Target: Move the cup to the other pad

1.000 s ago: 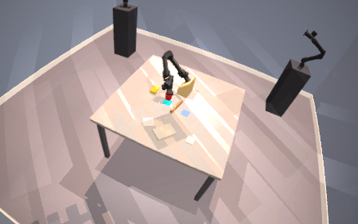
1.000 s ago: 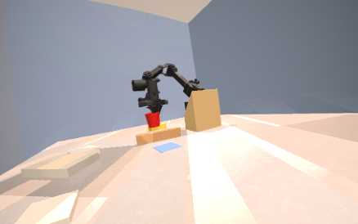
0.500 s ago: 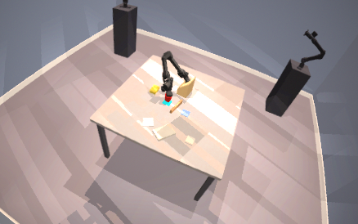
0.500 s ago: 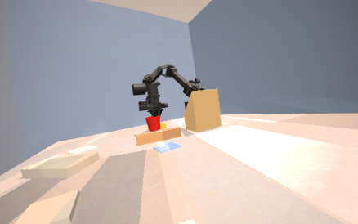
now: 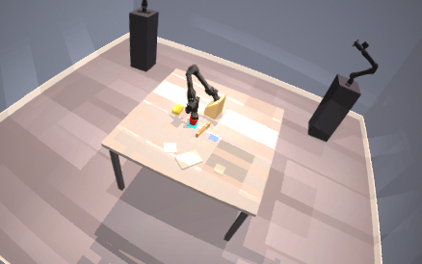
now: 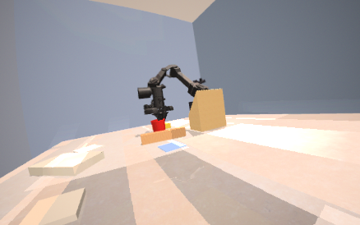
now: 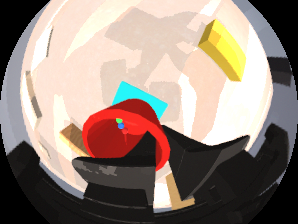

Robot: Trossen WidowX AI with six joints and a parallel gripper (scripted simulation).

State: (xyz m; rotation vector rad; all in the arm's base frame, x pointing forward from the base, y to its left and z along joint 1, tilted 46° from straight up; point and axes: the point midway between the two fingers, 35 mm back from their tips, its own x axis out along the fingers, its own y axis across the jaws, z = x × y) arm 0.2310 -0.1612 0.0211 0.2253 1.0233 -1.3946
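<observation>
The cyan pad lies 3 cm ahead of my gripper tip, 1 cm to the left of it and 6 cm below it. The rest, counted from my gripper tip: red cup 3 cm ahead, 1 cm to the left; then thin wooden bar 5 cm ahead, 12 cm to the left, 4 cm below.
</observation>
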